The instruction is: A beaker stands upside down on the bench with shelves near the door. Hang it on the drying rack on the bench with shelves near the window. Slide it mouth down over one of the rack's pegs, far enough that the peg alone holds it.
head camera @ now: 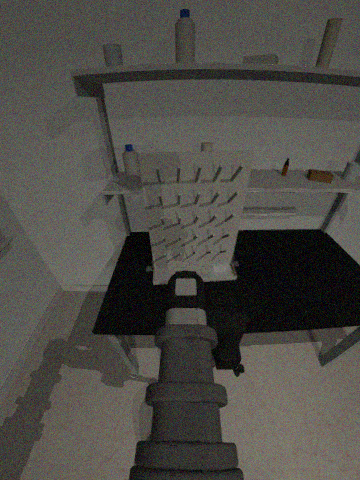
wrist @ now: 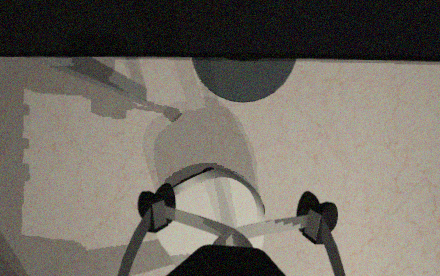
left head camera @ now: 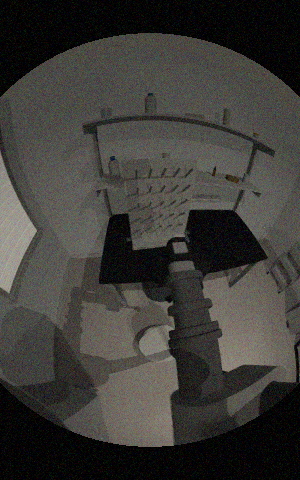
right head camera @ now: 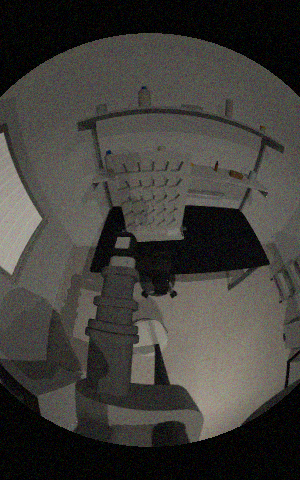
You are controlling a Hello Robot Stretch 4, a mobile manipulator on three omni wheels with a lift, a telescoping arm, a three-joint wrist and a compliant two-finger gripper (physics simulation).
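Pixels of known places: gripper, between the fingertips: (head camera: 214,372) (wrist: 235,203) (right head camera: 158,295); robot's base, origin of its link: (wrist: 215,215) (left head camera: 159,342) (right head camera: 147,336).
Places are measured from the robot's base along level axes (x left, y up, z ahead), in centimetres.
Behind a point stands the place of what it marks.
Note:
The drying rack (head camera: 242,205) @[x -26.8, y 113.1, z 86.5 cm] (left head camera: 143,182) @[x 6.2, y 121.9, z 84.0 cm] (right head camera: 155,234) @[x -6.1, y 73.9, z 79.4 cm] stands upright on the black bench, a pale board with rows of slanted pegs. My gripper (right head camera: 159,293) @[x -8.7, y 89.1, z 26.6 cm] (wrist: 235,203) @[x -8.7, y 89.1, z 26.6 cm] hangs at the bench's front edge, in front of and lower than the rack. In the wrist view its two fingertips stand well apart, with my white base and the floor showing between them. No beaker shows between them. A pale, blurred patch (head camera: 220,269) @[x -18.9, y 80.0, z 76.9 cm] shows at the rack's foot; I cannot tell what it is. The upside-down beaker by the door cannot be made out.
The black bench top (head camera: 295,280) @[x -61.6, y 73.5, z 74.1 cm] (wrist: 350,30) @[x -24.4, y 73.5, z 50.1 cm] lies beside the fingers. A round grey-blue disc (wrist: 245,82) @[x -9.7, y 0.3, z 57.9 cm] shows below its edge. The upper shelf (head camera: 215,74) @[x -12.4, y 163.0, z 104.5 cm] and lower shelf (head camera: 270,181) @[x -44.5, y 119.2, z 101.9 cm] carry bottles and small things. The window (left head camera: 15,230) @[x 129.2, y 105.3, z 74.2 cm] is at the left.

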